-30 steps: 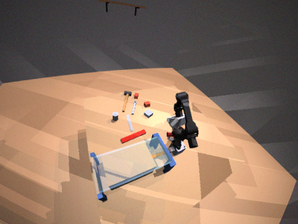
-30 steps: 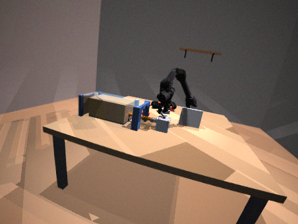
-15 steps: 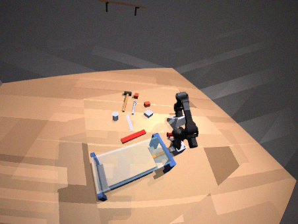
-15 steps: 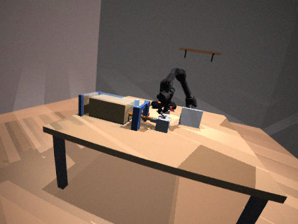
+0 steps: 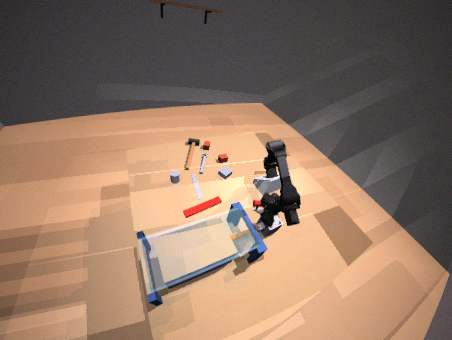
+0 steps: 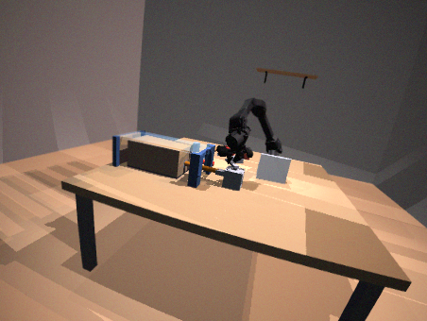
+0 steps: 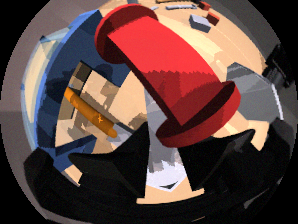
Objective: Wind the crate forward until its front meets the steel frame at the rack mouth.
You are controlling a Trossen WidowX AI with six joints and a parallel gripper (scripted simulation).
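Now: gripper tip 50 mm below the red grip, 30 mm to the left of it and 20 mm short of it. The rest, counted from my gripper tip: blue frame 120 mm ahead, 60 mm to the left, 10 mm above; grey winch 60 mm below, 60 mm behind, 40 mm to the left; winch handle 20 mm above.
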